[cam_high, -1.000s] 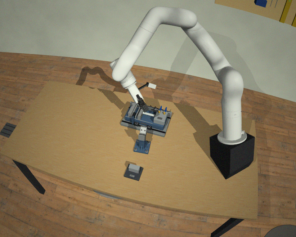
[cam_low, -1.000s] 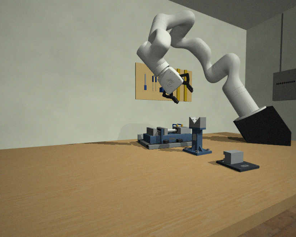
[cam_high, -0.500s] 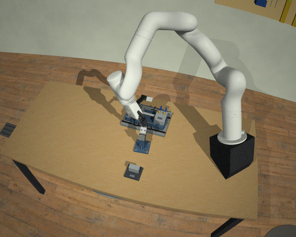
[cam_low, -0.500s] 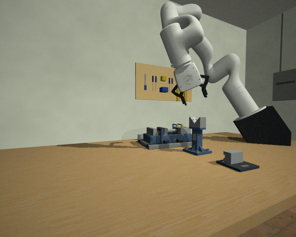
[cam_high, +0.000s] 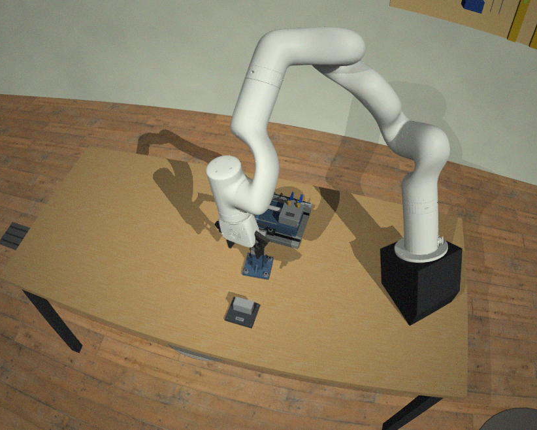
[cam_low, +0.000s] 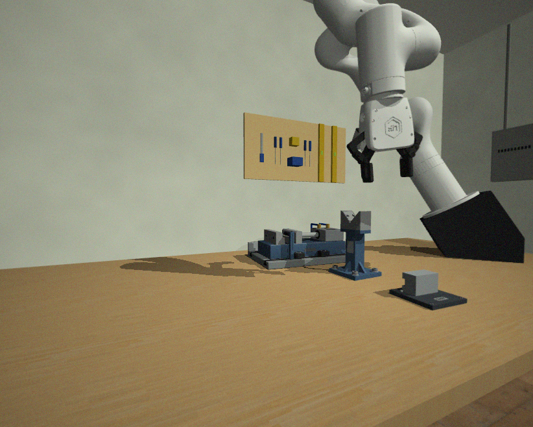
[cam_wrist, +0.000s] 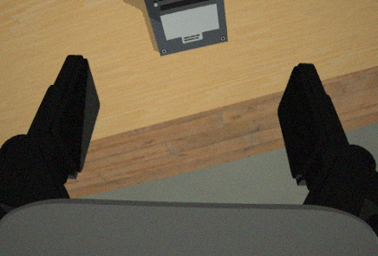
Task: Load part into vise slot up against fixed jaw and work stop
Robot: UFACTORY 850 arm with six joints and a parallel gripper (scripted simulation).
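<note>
Right now my hand is 2 cm past the grey block, 6 cm to the right of it and 21 cm above it. The rest, counted from my hand: white cylinder rod (2 cm ahead, 31 cm to the right, 16 cm below); air cylinder (6 cm behind, 31 cm to the right, 16 cm below); black work stop rod (11 cm ahead, 27 cm to the right, 15 cm below).
</note>
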